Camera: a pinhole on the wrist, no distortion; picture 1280 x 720 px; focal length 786.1 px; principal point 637.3 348.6 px. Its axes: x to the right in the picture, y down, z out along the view. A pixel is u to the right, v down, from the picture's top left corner.
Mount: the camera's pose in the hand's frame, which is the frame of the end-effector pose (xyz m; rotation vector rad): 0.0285 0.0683 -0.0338 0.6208 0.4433 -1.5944
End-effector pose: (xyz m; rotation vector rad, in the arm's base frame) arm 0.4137 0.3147 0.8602 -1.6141 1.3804 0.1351
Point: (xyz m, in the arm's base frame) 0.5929 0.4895 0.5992
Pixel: 109 621
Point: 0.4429 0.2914 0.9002
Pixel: outside the picture
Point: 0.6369 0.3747 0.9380
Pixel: 1005 361
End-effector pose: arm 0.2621 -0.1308 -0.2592 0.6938 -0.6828 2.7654
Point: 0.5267 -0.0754 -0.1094
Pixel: 780 62
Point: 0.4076 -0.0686 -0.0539
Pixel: 770 343
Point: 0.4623 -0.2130 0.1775
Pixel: 438 452
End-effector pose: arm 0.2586 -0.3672 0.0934 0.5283 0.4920 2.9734
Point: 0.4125 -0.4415 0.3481
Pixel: outside the picture
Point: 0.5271 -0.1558 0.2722
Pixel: 564 92
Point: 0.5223 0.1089 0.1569
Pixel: 905 209
